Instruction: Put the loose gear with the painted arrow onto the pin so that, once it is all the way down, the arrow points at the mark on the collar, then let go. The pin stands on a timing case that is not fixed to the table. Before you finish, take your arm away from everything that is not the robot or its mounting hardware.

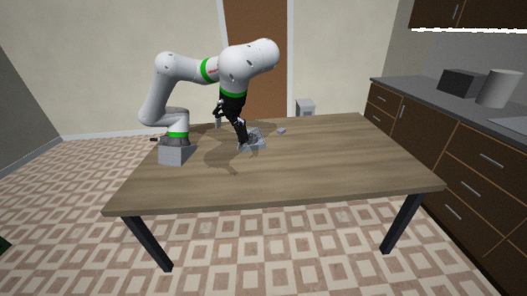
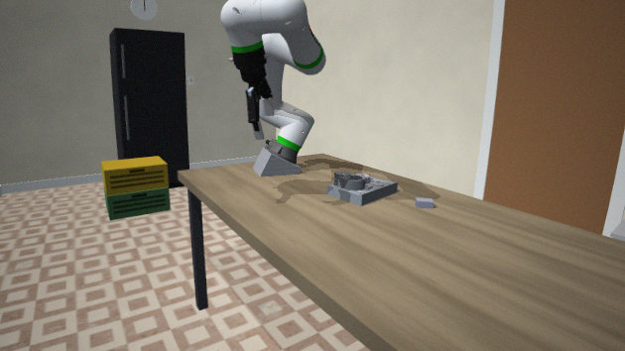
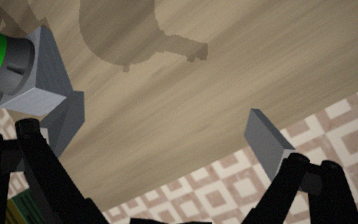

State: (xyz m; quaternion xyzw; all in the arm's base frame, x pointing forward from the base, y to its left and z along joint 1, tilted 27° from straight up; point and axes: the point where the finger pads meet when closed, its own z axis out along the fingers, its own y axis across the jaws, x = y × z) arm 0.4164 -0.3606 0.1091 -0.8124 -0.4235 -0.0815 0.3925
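The grey gear lies 43 cm to the left of my hand and 24 cm below it. Round my hand: thin pin-like post 9 cm ahead, 38 cm to the left, 25 cm below; small grey block 25 cm ahead, 51 cm to the left, 28 cm below.
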